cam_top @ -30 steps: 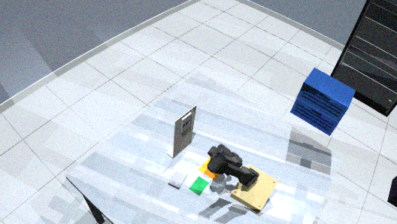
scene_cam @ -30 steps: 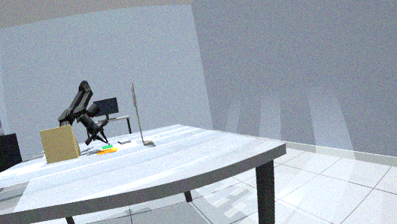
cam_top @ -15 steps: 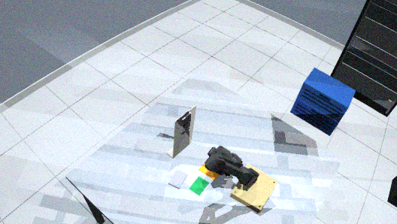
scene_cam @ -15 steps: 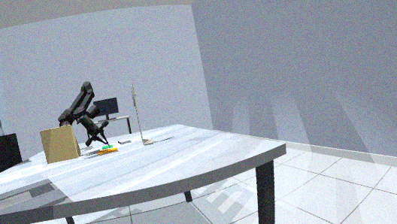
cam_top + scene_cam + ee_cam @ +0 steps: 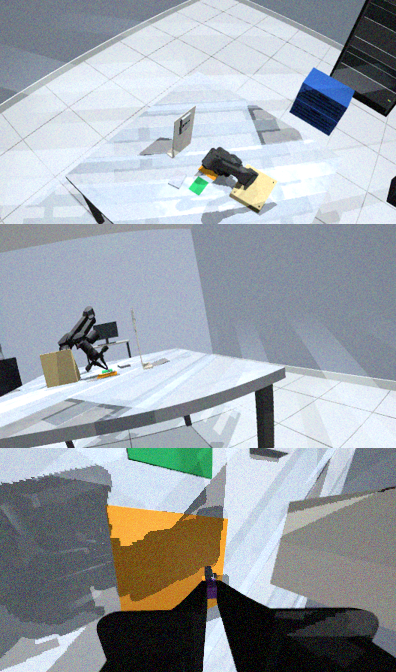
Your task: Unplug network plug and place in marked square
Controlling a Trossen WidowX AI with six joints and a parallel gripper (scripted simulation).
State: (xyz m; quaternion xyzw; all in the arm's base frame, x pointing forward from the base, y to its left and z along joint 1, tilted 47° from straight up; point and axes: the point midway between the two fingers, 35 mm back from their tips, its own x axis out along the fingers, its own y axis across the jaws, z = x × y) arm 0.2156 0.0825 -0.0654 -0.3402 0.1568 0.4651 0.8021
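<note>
The orange square lies 1 cm behind my gripper tip and 3 cm below it. From my gripper tip the other things lie so: grey plate: 10 cm ahead, 20 cm to the left, 3 cm below; then upright panel: 22 cm ahead, 2 cm to the left, 13 cm above; then purple network plug: right at my gripper tip.
</note>
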